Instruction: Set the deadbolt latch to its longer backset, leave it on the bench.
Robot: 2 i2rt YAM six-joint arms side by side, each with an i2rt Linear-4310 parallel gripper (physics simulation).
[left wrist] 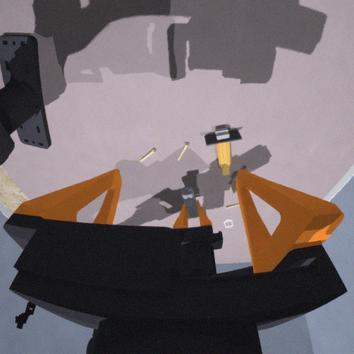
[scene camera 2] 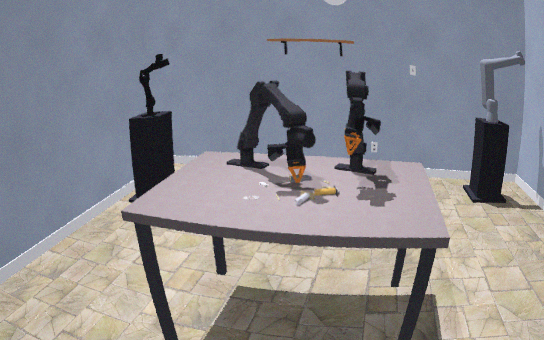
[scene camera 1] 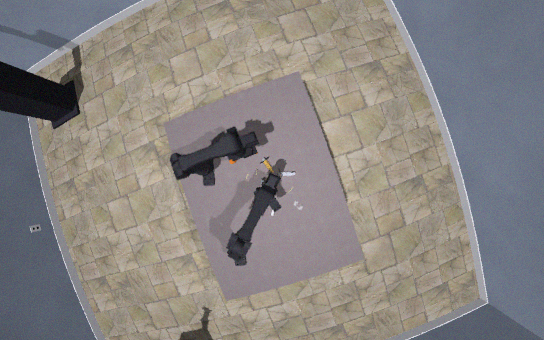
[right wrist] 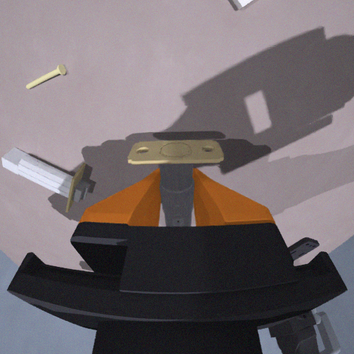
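Observation:
The grey deadbolt latch with a brass faceplate (right wrist: 175,154) (left wrist: 188,194) is held by its body in my right gripper (right wrist: 176,175) (scene camera 2: 297,181), which is shut on it. It seems to hang a little above the bench (scene camera 2: 200,215). In the right wrist view the faceplate lies across the fingertips and the body runs back between the orange fingers, which partly hide it. I cannot tell its backset. My left gripper (left wrist: 178,175) (scene camera 2: 353,144) is open and empty, high over the bench on the right in scene camera 2.
A white latch-like part with a brass plate (right wrist: 45,175) (scene camera 2: 302,198) and a yellow part with a black plate (left wrist: 223,152) (scene camera 2: 326,191) lie near the held latch. Several brass screws (right wrist: 46,77) (left wrist: 148,155), a white block (scene camera 2: 263,184) and a pale ring-like piece (scene camera 2: 251,197) lie around.

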